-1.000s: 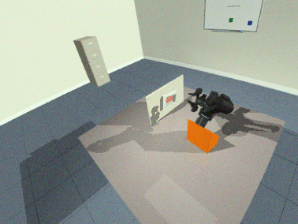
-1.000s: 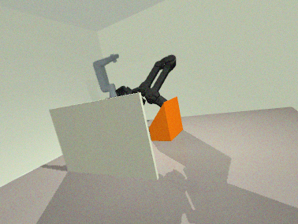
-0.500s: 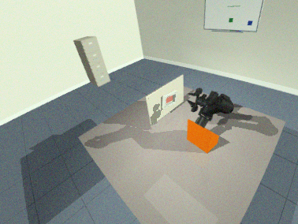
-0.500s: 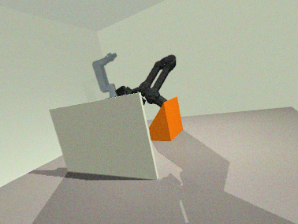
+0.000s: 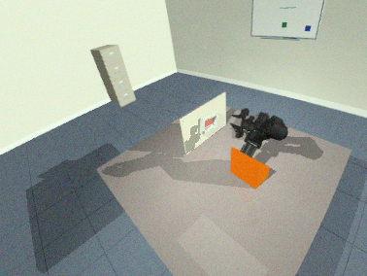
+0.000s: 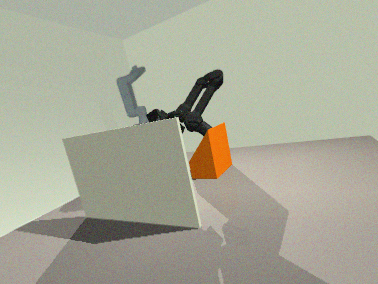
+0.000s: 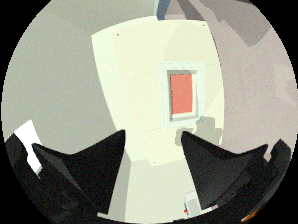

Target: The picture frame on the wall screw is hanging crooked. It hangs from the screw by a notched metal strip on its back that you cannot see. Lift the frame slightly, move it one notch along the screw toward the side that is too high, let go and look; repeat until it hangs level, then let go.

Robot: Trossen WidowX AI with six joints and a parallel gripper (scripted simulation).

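The picture frame lies 19 cm ahead of my gripper tip and 9 cm below it.
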